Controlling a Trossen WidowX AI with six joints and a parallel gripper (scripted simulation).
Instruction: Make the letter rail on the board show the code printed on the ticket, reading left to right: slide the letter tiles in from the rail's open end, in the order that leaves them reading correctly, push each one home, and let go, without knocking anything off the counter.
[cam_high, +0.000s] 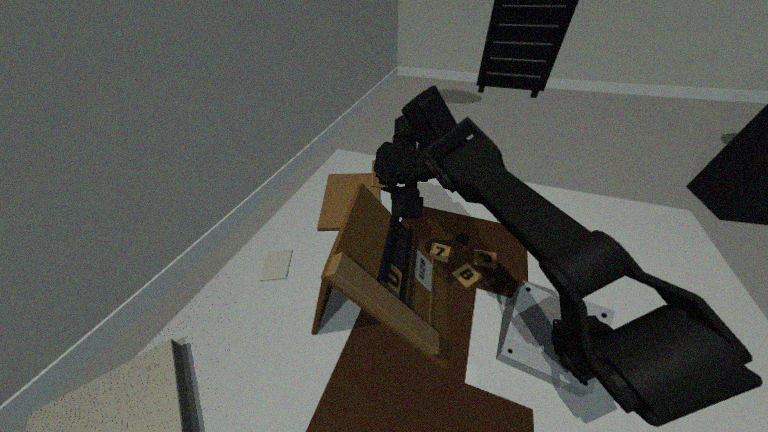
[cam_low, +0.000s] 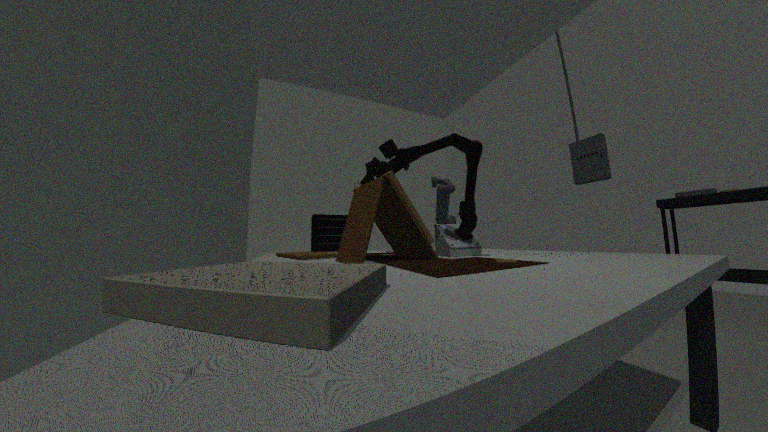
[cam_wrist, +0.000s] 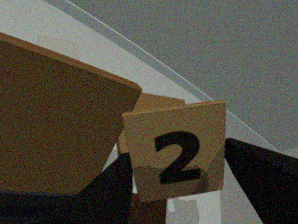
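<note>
Right now the white ticket is 11 cm behind my gripper tip, 8 cm to the left of it and 20 cm below it. Also, from my gripper tip: brown mat 20 cm behind, 15 cm to the left, 29 cm below; flat tan panel 17 cm ahead, 24 cm to the right, 29 cm below.
</note>
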